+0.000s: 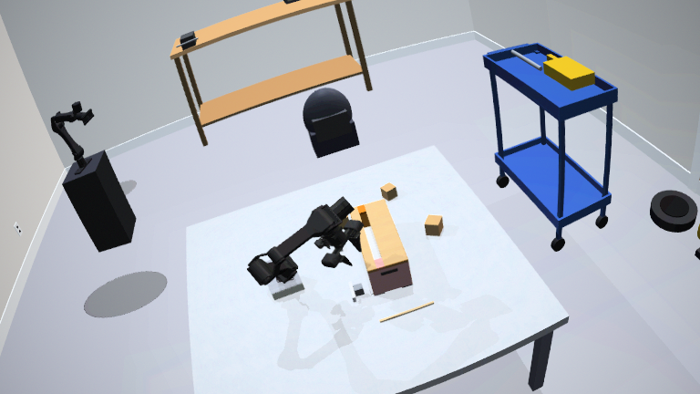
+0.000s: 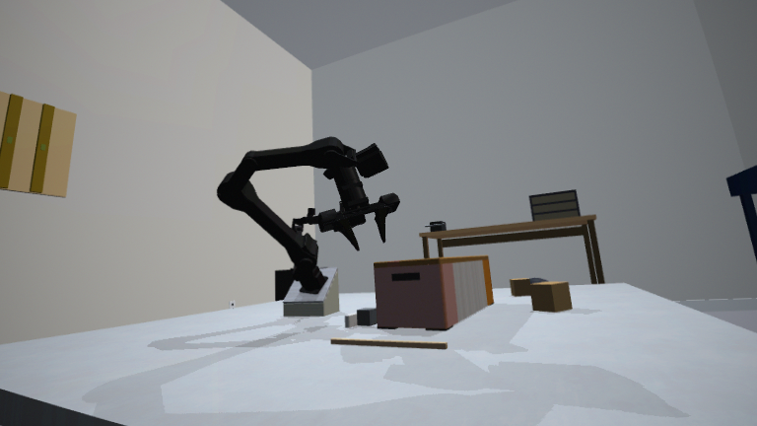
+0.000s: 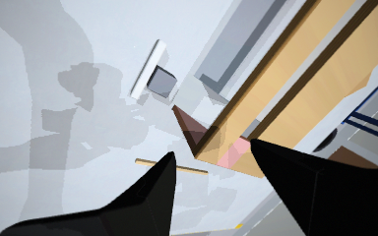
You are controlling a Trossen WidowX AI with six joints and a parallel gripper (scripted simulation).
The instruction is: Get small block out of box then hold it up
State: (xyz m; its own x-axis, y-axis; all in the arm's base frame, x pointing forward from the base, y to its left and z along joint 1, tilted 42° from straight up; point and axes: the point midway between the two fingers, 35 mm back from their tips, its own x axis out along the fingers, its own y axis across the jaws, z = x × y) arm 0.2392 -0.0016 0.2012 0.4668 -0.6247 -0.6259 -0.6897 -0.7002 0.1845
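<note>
Right now the grey block is 15 cm below my gripper tip and 2 cm behind it. Round my gripper tip: thin wooden stick 17 cm to the right, 16 cm below, 11 cm ahead; then box 15 cm to the left, 10 cm below, 6 cm ahead.
</note>
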